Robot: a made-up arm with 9 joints. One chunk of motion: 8 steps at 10 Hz.
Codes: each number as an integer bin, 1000 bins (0 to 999) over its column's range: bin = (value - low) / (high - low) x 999, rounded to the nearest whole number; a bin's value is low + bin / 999 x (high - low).
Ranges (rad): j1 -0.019..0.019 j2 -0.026..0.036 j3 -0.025..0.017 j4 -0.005..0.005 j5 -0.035..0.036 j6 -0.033..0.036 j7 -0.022..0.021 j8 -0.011..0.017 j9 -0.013..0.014
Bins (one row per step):
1: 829 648 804 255 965 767 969 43 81
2: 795 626 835 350 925 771 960 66 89
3: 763 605 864 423 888 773 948 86 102
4: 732 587 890 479 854 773 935 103 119
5: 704 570 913 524 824 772 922 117 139
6: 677 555 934 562 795 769 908 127 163
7: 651 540 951 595 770 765 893 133 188
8: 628 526 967 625 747 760 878 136 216
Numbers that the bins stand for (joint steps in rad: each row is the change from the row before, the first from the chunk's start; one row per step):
1: 0.01253 0.01422 0.00880 -0.00245 0.03358 0.01998 0.01971 -0.00979 -0.01081
2: 0.01124 0.01285 0.01011 -0.00150 0.03074 0.02025 0.01932 -0.00915 -0.01059
3: 0.01002 0.01155 0.01132 -0.00077 0.02811 0.02039 0.01880 -0.00859 -0.01024
4: 0.00884 0.01043 0.01242 -0.00021 0.02569 0.02039 0.01825 -0.00811 -0.00978
5: 0.00778 0.00938 0.01338 0.00025 0.02356 0.02032 0.01769 -0.00772 -0.00924
6: 0.00675 0.00844 0.01427 0.00063 0.02150 0.02011 0.01708 -0.00744 -0.00859
7: 0.00576 0.00751 0.01498 0.00096 0.01972 0.01984 0.01644 -0.00727 -0.00792
8: 0.00489 0.00664 0.01565 0.00126 0.01809 0.01949 0.01579 -0.00719 -0.00716

